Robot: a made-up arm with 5 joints.
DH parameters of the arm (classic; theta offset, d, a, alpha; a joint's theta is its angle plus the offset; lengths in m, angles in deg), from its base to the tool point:
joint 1: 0 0.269 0 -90
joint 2: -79.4 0 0.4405 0
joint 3: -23.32 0 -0.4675 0
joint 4: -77.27 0 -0.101 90
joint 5: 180 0.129 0 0
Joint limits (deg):
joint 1: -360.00..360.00
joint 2: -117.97..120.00
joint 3: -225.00..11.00
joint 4: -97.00..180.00
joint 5: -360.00..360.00
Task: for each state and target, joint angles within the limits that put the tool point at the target. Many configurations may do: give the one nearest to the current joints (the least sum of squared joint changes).
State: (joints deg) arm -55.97 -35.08 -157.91 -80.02 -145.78
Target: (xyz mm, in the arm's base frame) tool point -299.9 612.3 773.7
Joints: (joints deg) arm -63.90 -48.19 -167.93 -83.93 -145.78
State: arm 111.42 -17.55 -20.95 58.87 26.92
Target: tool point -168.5 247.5 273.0
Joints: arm 124.25 -28.75 -15.11 65.45 26.92
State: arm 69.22 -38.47 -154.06 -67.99 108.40
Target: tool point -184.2 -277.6 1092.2
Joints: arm 56.43 -25.06 -151.17 -79.14 108.40
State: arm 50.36 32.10 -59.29 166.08 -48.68
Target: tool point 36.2 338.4 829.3
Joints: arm 83.89 -8.12 -104.96 171.83 -48.68
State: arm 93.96 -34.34 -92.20 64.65 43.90
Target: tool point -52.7 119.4 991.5
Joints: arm 113.82 -53.47 -78.96 74.88 43.90
